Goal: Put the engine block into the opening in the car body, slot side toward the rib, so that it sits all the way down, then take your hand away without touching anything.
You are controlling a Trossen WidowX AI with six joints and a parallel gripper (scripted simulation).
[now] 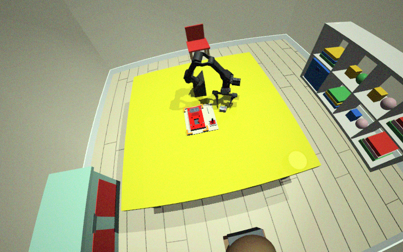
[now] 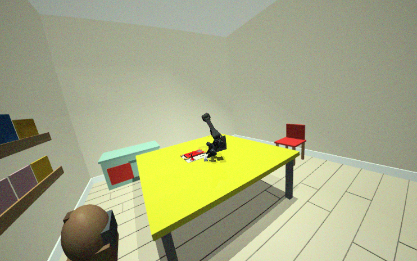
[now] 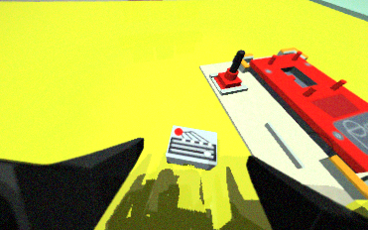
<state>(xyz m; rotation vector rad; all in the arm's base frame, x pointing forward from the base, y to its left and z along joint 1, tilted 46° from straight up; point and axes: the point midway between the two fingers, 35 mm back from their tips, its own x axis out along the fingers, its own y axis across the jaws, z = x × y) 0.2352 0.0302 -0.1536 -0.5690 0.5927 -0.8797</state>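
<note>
The engine block lies 3 cm below my gripper tip and 1 cm ahead of it.
</note>
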